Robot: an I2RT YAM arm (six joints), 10 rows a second.
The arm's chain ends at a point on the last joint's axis. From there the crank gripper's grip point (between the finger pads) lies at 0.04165 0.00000 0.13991 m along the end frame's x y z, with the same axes.
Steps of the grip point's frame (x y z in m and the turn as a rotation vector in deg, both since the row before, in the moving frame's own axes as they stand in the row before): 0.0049, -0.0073, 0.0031, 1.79, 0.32, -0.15; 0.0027, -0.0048, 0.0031, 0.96, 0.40, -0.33; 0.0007, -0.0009, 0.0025, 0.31, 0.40, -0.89; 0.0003, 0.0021, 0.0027, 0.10, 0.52, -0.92; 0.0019, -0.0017, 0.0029, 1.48, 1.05, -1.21; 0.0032, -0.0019, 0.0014, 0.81, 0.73, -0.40; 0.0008, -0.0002, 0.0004, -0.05, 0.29, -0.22; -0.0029, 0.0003, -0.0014, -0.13, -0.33, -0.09; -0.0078, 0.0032, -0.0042, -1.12, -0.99, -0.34; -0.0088, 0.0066, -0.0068, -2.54, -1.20, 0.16
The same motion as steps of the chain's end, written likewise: 0.0041, -0.0028, 0.0034, 1.79, 0.32, -0.15; 0.0017, -0.0022, 0.0034, 0.96, 0.40, -0.33; -0.0003, 0.0005, 0.0028, 0.31, 0.40, -0.89; -0.0010, 0.0030, 0.0031, 0.10, 0.52, -0.92; -0.0006, 0.0028, 0.0037, 1.48, 1.05, -1.21; 0.0014, 0.0004, 0.0020, 0.81, 0.73, -0.40; 0.0001, -0.0002, 0.0006, -0.05, 0.29, -0.22; -0.0021, 0.0000, -0.0016, -0.13, -0.33, -0.09; -0.0054, 0.0007, -0.0049, -1.12, -0.99, -0.34; -0.0059, 0.0003, -0.0075, -2.54, -1.20, 0.16
